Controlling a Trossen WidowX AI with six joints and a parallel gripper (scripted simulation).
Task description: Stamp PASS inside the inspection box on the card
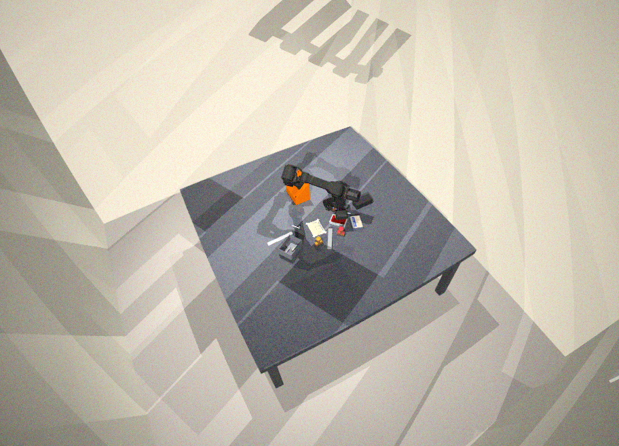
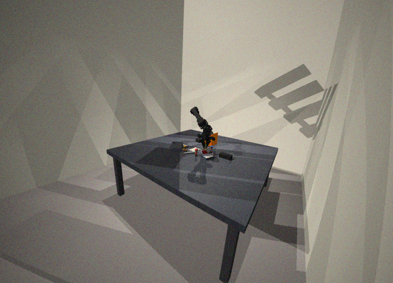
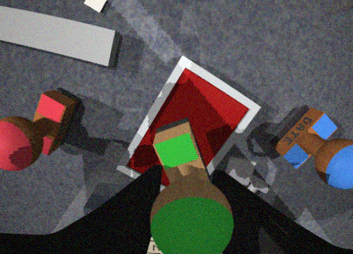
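My gripper tip is now 5 cm above the red ink pad. From my gripper tip the other things lie so: blue-topped stamp (8 cm behind, 4 cm below, 3 cm to the left); then red-topped stamp (8 cm ahead, 4 cm to the right, 4 cm below); then green-topped PASS stamp (right at my gripper tip).
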